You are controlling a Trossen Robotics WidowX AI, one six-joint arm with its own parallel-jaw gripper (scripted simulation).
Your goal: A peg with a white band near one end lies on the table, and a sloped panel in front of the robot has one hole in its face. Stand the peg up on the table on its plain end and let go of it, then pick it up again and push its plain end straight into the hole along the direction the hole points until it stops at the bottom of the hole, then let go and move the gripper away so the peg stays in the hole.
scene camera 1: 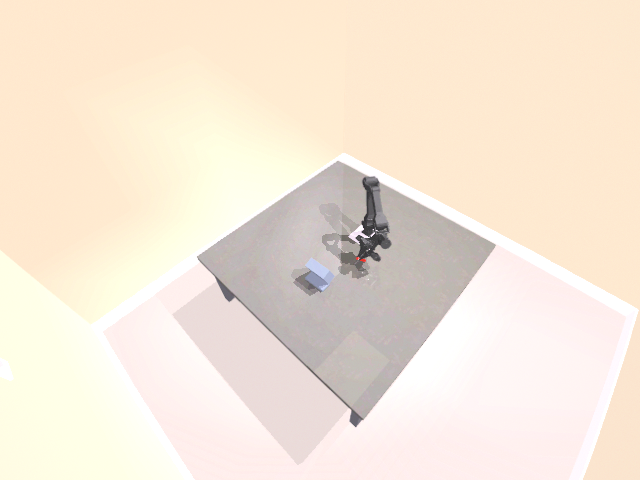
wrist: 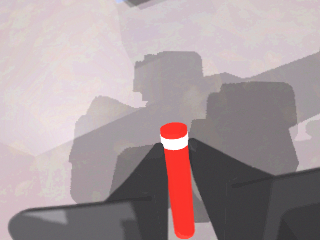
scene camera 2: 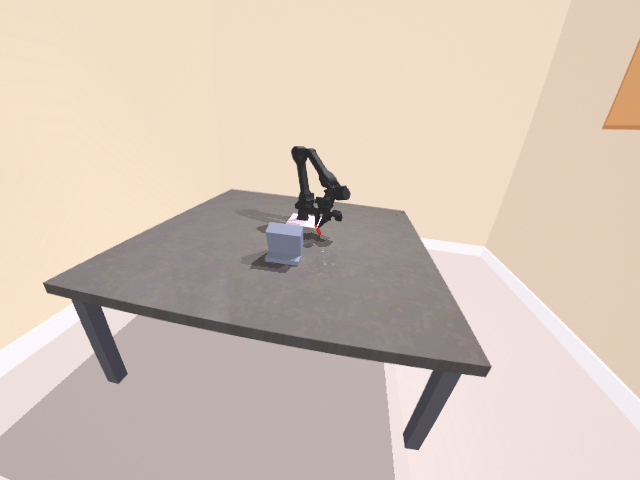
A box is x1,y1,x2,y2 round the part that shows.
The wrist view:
my gripper: [8,138,319,239]
red peg: [160,122,194,238], held by my gripper
